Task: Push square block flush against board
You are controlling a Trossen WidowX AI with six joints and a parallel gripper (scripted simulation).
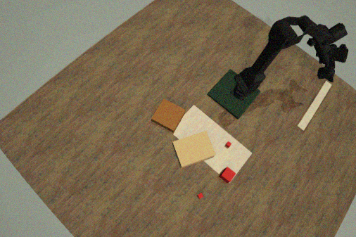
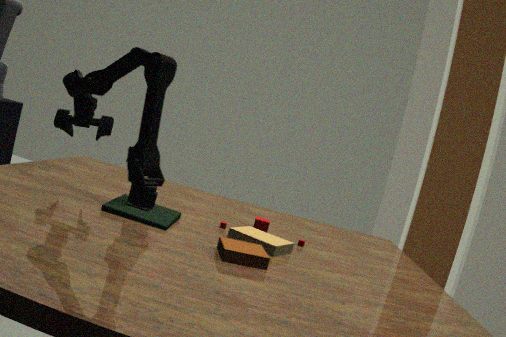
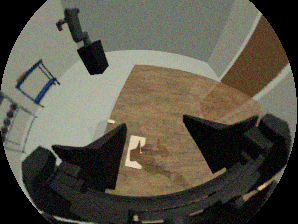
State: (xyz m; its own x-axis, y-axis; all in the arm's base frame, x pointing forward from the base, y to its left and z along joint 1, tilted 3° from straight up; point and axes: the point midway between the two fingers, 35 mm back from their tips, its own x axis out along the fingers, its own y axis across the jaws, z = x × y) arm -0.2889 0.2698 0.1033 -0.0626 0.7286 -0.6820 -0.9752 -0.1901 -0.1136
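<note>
Right now the brown square block is 570 mm ahead of my gripper tip, 470 mm to the right of it and 100 mm below it. Round my gripper tip: tan board 620 mm ahead, 300 mm to the right, 100 mm below.
</note>
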